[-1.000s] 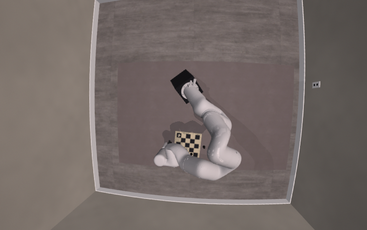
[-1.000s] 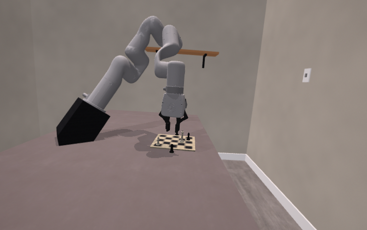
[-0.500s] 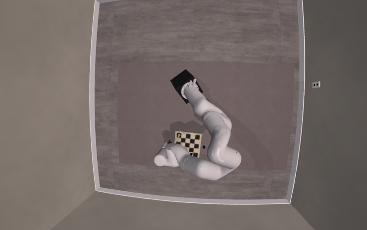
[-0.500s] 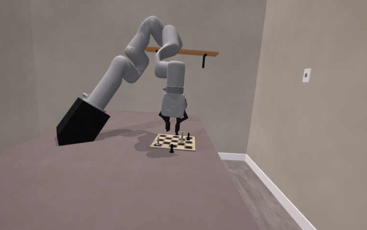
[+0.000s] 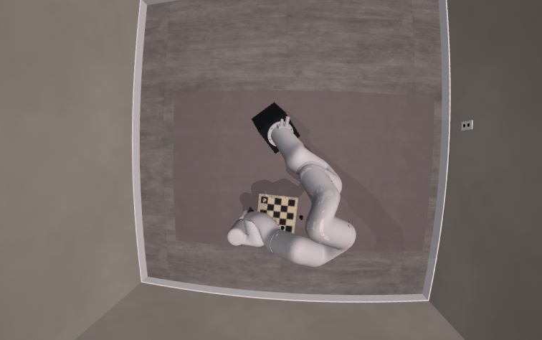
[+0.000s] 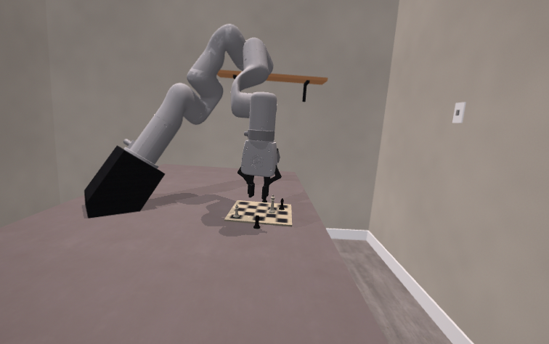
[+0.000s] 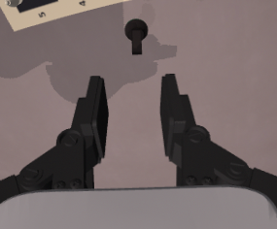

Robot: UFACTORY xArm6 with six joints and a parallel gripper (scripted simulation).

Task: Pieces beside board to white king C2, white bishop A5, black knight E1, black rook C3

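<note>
The black piece lies 10 cm below my hand. The rest, counted from my hand: white king (14 cm to the left, 8 cm below, 3 cm ahead); then chessboard (14 cm to the left, 11 cm below, 1 cm behind); then white bishop (9 cm below, 8 cm behind, 5 cm to the left).
</note>
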